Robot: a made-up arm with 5 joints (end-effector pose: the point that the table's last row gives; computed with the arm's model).
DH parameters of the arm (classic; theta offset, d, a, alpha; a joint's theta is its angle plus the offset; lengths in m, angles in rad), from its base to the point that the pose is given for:
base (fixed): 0 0.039 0 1.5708
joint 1: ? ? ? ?
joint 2: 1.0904 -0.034 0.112 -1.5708
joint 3: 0 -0.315 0.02 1.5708
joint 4: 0 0.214 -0.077 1.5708
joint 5: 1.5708 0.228 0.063 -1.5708
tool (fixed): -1.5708 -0.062 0 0
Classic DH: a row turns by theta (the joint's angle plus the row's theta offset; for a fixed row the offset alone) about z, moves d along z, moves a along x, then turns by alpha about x.
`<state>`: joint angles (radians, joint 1 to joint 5).
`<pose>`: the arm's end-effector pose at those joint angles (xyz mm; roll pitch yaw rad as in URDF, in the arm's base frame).
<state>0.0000 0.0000 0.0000 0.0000 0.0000</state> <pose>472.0 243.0 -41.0 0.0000 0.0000 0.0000</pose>
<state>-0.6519 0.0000 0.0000 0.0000 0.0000</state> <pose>326.7 243.0 -310.9 0.0000 0.6519 0.0000</pose>
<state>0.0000 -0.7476 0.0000 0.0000 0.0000</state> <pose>406.7 243.0 359.4 0.0000 -0.7476 0.0000</pose>
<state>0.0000 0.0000 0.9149 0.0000 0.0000</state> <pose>472.0 131.0 -258.6 -0.9149 0.0000 0.0000</pose>
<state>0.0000 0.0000 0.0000 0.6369 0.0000</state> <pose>436.2 243.0 -179.5 0.0000 0.6369 0.0000</pose>
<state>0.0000 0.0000 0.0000 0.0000 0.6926</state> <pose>472.0 268.1 13.5 0.6926 0.0000 0.0000</pose>
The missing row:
joint 1: -0.4804 0 -0.0801 3.1416
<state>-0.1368 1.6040 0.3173 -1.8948 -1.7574</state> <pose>-80.2 158.9 -132.5 -1.7039 -0.1621 0.3044</pose>
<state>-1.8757 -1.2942 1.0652 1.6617 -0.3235</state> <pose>51.8 -127.0 -444.2 -2.5681 0.3610 -1.9436</pose>
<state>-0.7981 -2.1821 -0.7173 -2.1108 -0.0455</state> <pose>-180.6 61.3 336.1 2.9634 0.3954 -2.4843</pose>
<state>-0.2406 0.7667 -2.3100 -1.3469 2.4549</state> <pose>-53.7 -348.4 -146.3 2.9425 0.5688 -2.1157</pose>
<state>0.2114 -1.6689 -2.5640 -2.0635 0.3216</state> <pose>-46.0 -368.7 252.5 -2.6484 0.2277 -0.5165</pose>
